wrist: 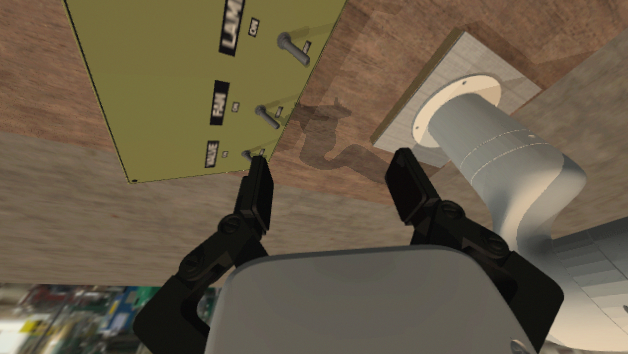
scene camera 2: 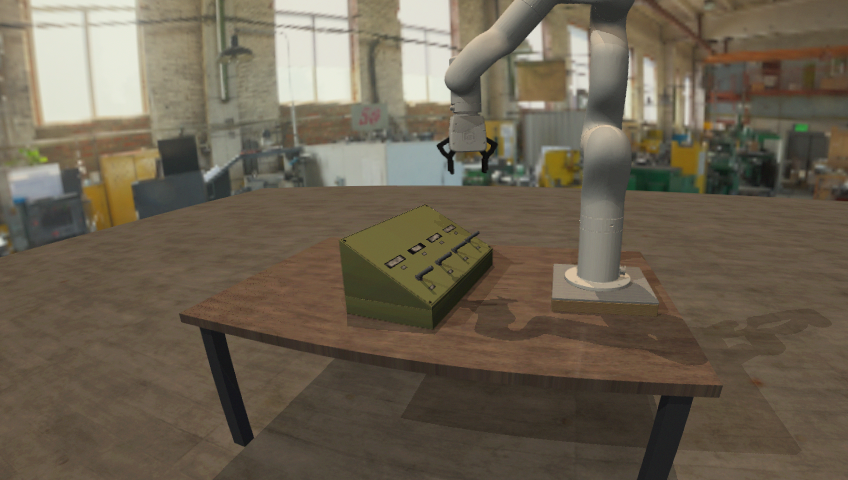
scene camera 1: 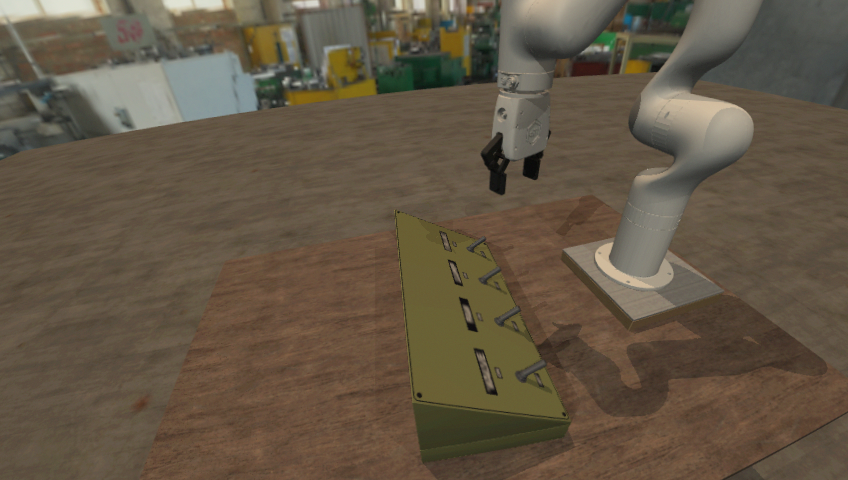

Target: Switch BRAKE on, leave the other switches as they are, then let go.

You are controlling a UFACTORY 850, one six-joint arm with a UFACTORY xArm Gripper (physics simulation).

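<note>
The olive panel (scene camera 1: 431,309) (scene camera 2: 383,237) (wrist: 150,75) has a row of four grey levers. By the label order, the BRAKE lever (scene camera 1: 476,244) (scene camera 2: 472,237) is at the far end in both scene views; it does not show in the wrist view. The LAMP lever (scene camera 1: 490,275) (wrist: 295,50), FAN lever (scene camera 1: 507,315) (wrist: 268,117) and VALVE lever (scene camera 1: 530,371) (scene camera 2: 423,273) follow. All four lean toward the OFF side. A black finger partly hides VALVE in the wrist view. My gripper (scene camera 1: 514,181) (scene camera 2: 468,168) (wrist: 330,166) is open and empty, pointing down, high above the panel's far end.
The panel stands on the brown wooden table (scene camera 1: 285,333) (scene camera 2: 279,291). The arm's base plate (scene camera 1: 648,309) (scene camera 2: 604,305) (wrist: 425,85) stands on the lever side of the panel, with a gap between them.
</note>
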